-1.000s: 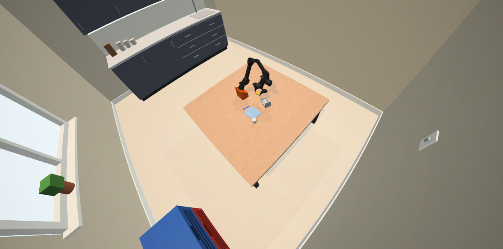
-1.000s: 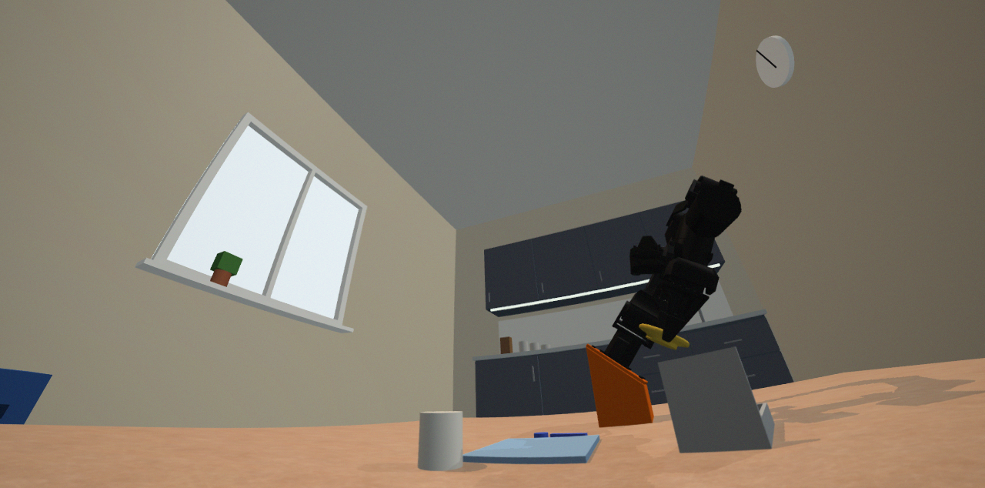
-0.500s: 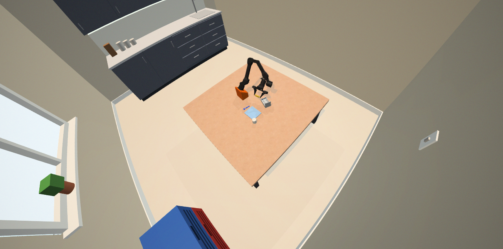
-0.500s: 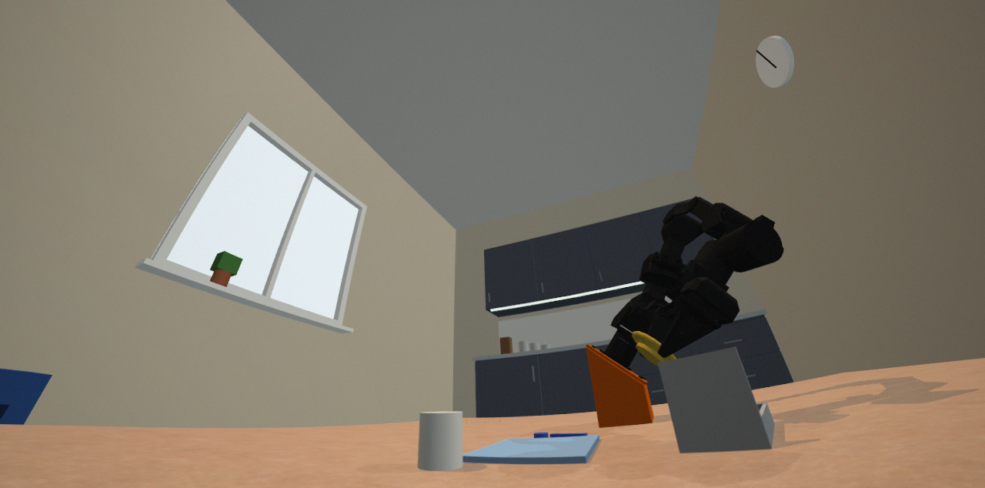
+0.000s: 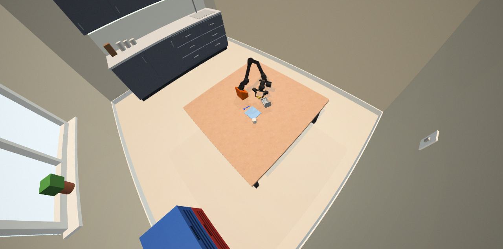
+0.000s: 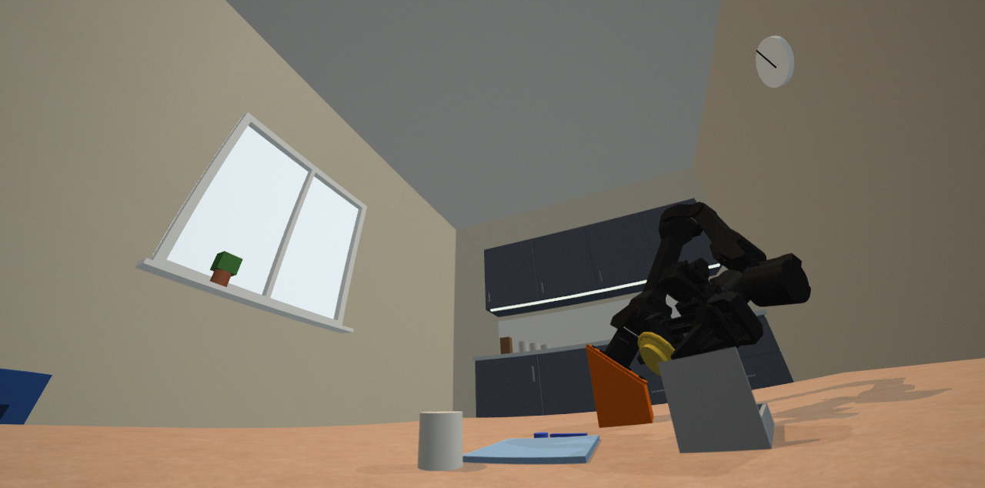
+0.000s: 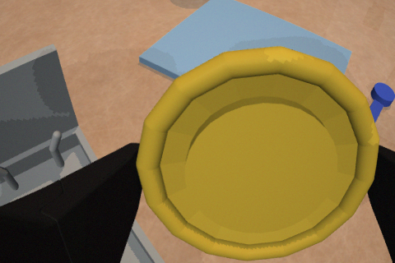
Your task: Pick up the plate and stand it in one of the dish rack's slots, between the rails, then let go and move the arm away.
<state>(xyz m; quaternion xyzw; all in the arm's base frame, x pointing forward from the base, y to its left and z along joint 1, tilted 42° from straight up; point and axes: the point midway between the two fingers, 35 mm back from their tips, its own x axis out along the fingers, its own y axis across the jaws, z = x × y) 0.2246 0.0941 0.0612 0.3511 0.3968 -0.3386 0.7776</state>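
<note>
My gripper tip is now 6 cm to the right of the grey dish rack, 6 cm short of it and 6 cm above it. Also, from my gripper tip: light blue mat: 15 cm to the right, 9 cm below, 7 cm ahead; then blue pen: 17 cm to the right, 8 cm below, 4 cm behind; then yellow plate: 1 cm to the left.
</note>
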